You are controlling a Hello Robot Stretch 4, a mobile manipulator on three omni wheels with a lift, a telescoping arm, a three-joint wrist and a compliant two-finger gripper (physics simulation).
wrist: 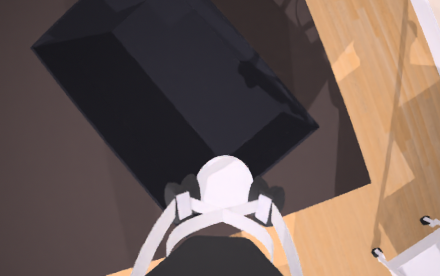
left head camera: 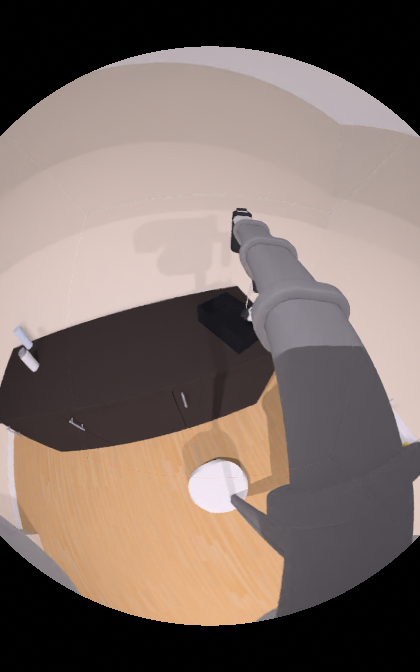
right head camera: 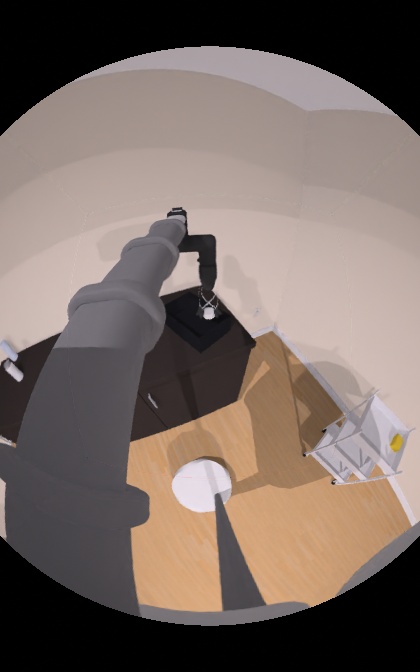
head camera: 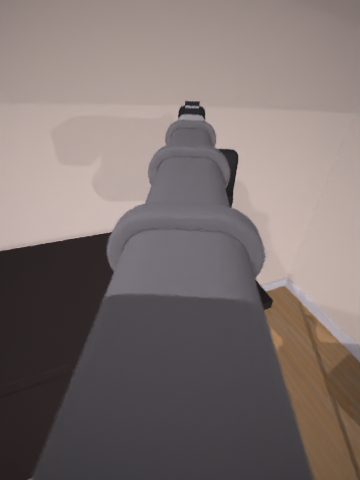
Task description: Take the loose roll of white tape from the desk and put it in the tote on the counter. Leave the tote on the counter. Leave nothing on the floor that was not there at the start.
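Places are measured from the robot's base along level axes (x ahead, y left, z up), in metres.
Where they show: gripper, fingertip midpoint: [wrist: 224,191].
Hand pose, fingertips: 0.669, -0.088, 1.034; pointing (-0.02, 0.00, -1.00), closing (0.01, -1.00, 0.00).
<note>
Each offset is from my fingertips to the top centre of the thing, as dx, dy, dz. Level surfaces: height alone.
The roll of white tape @[+0.010, +0.000, +0.026] [right head camera: 209,313] [wrist: 225,181] is between the two dark fingertips of my gripper [right head camera: 208,312] [wrist: 224,191], which is shut on it. The black tote @[+0.108, +0.071, -0.052] [left head camera: 220,312] [right head camera: 197,332] [wrist: 100,100] stands open on the right end of the dark counter @[dz -0.152] [left head camera: 125,345] [right head camera: 240,342] [wrist: 50,175]. In the wrist view the roll shows over the tote's near corner, and in the right head view over its right part. The height of the roll above the tote's rim is hard to tell. My arm hides most of the gripper in the left head view.
Two light cylinders [left head camera: 28,360] [left head camera: 23,337] are at the counter's left end. A round white stool [left head camera: 210,487] [right head camera: 195,487] stands on the floor in front. A white cart [right head camera: 361,431] with a yellow item [right head camera: 396,442] stands at the right. The wall is behind the counter.
</note>
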